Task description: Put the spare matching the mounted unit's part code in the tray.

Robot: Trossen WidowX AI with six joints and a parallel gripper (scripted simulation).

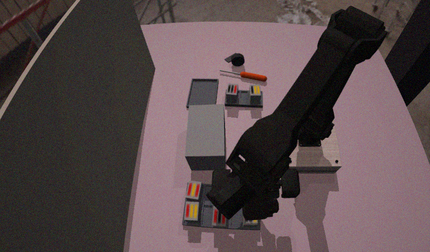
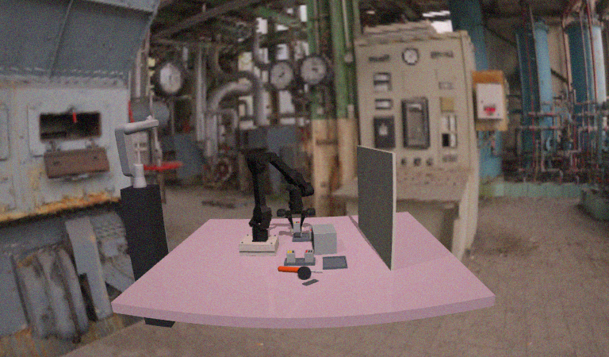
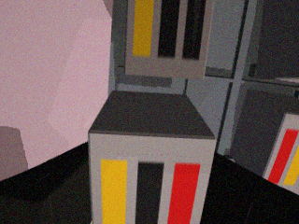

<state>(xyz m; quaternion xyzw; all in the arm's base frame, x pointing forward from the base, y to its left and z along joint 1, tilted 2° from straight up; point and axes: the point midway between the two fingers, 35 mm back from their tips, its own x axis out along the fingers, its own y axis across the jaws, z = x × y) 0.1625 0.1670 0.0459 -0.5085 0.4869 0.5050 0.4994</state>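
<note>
Now: the flat grey tray 36 cm to the right of my gripper tip, 17 cm ahead of it and 6 cm below it. From my gripper tip the other things lie so: upright grey panel (36 cm ahead, 17 cm above, 14 cm to the right); black round part (51 cm to the right, 5 cm ahead, 3 cm below); grey box (15 cm to the right, 13 cm ahead, 1 cm below).
</note>
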